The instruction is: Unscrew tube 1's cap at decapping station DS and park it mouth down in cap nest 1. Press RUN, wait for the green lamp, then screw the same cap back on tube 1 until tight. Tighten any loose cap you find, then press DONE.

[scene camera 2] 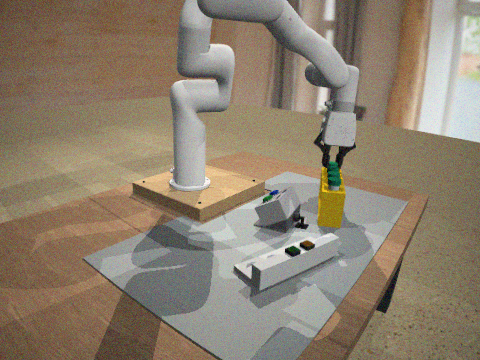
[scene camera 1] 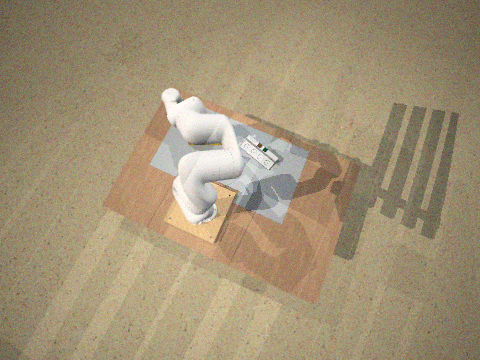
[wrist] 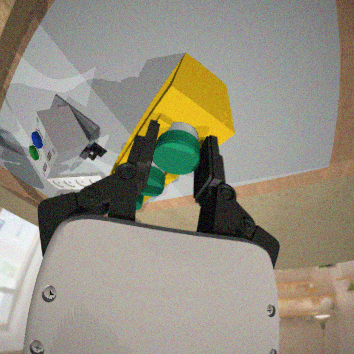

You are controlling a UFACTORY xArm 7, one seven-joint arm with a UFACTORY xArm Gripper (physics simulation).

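Seen in the pictures: gripper, fingertip midpoint: (scene camera 2: 331, 167) (wrist: 178, 141); arm's base at its link origin: (scene camera 2: 189, 183).
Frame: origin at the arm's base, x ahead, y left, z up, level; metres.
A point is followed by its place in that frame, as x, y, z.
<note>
My gripper (scene camera 2: 332, 162) {0.330, 0.273, 0.073} (wrist: 178, 141) {0.330, 0.273, 0.073} is shut on the green cap (wrist: 176, 152) (scene camera 2: 332, 166) of the end tube in the yellow rack (scene camera 2: 331, 208) {0.423, 0.104, 0.019} (wrist: 204, 91) {0.317, 0.297, 0.033}, at the rack's far end. The tube stands in the rack, grey under the cap. Other green-capped tubes (scene camera 2: 333, 178) (wrist: 154, 180) stand in the same row. The white cap-nest block (scene camera 2: 294, 259) {0.473, -0.146, 0.006} (scene camera 1: 258, 151) {0.449, -0.106, -0.023} lies in front of the rack, with a green lamp (scene camera 2: 292, 251) {0.466, -0.145, 0.020} and an orange one (scene camera 2: 306, 243) {0.470, -0.099, 0.020} on top. In scene camera 1 the arm hides the gripper and most of the rack.
A grey slanted control box (scene camera 2: 277, 208) {0.334, -0.011, 0.027} (wrist: 63, 130) {0.291, 0.097, 0.015} with a blue button (wrist: 36, 140) {0.274, 0.063, 0.038} and a green button (wrist: 34, 152) {0.286, 0.024, 0.037} stands left of the rack. A small black clamp (scene camera 2: 300, 222) (wrist: 93, 151) sits at its foot. The arm's wooden base plate (scene camera 2: 228, 193) {0.136, 0.028, 0.000} is behind it. The table edge is close behind the rack.
</note>
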